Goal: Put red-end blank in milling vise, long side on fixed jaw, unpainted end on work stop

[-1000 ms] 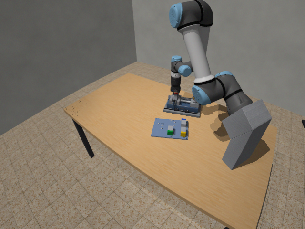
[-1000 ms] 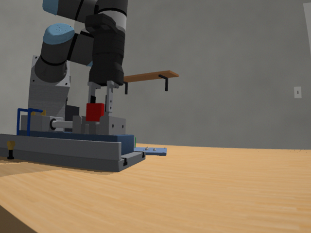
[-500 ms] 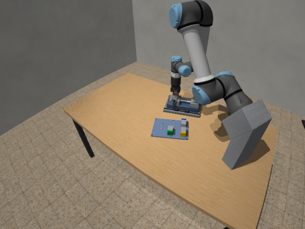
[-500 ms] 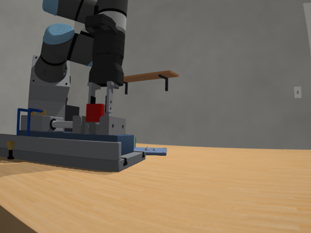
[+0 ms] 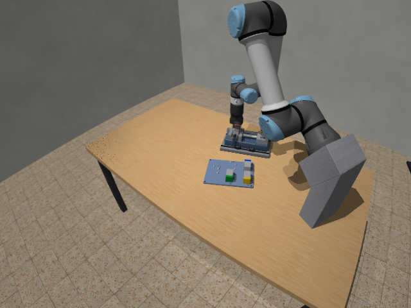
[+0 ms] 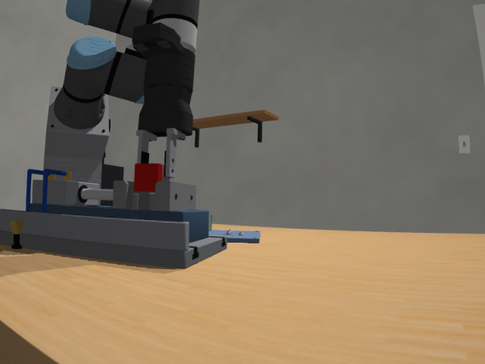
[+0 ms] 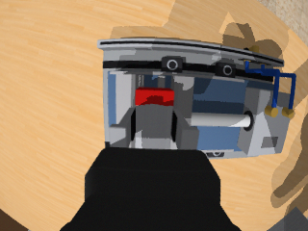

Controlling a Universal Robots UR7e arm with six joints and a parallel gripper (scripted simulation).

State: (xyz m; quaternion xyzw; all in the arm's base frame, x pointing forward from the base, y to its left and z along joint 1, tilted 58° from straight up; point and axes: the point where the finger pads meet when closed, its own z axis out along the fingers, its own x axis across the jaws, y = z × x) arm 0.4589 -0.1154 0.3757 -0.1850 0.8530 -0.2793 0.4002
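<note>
My hand is 3 cm short of the fixed jaw, 1 cm to the right of it and 4 cm above it. Round my hand: grey rod 8 cm behind, 1 cm to the right, 4 cm below; work stop 1 cm behind, 5 cm to the left, 3 cm below; moving jaw 3 cm behind, 4 cm below.
</note>
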